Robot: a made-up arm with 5 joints. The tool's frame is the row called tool.
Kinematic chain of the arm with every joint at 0, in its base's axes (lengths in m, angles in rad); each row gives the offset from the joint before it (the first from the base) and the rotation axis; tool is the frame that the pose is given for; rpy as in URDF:
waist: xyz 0 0 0.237 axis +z
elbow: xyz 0 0 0 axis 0 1 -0.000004
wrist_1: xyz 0.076 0 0.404 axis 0 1 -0.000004
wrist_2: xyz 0.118 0 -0.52 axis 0 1 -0.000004
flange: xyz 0.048 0 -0.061 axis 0 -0.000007 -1
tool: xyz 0 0 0 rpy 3.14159 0 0
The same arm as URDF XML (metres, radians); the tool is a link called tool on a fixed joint. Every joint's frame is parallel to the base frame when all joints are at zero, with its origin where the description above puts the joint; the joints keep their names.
<robot name="arm">
<joint name="tool_joint" type="fixed"><parent link="link5"/><child link="tool"/><origin xyz="0 0 0" rpy="3.1416 0 0"/></joint>
<joint name="flange" type="continuous"><parent link="link4"/><child link="link5"/><origin xyz="0.048 0 -0.061" rpy="0 0 0"/><axis xyz="0 0 -1"/></joint>
<joint name="wrist_2" type="continuous"><parent link="link3"/><child link="link4"/><origin xyz="0.118 0 -0.52" rpy="0 0 0"/><axis xyz="0 1 0"/></joint>
<joint name="wrist_1" type="continuous"><parent link="link2"/><child link="link3"/><origin xyz="0.076 0 0.404" rpy="0 0 0"/><axis xyz="0 1 0"/></joint>
<joint name="elbow" type="continuous"><parent link="link1"/><child link="link2"/><origin xyz="0 0 0" rpy="0 0 0"/><axis xyz="0 1 0"/></joint>
<joint name="waist" type="continuous"><parent link="base"/><child link="link1"/><origin xyz="0 0 0.237" rpy="0 0 0"/><axis xyz="0 0 1"/></joint>
<link name="base"/>
<link name="link1"/>
<link name="link2"/>
<link name="link3"/>
<link name="link4"/>
<link name="link5"/>
<link name="tool"/>
</robot>

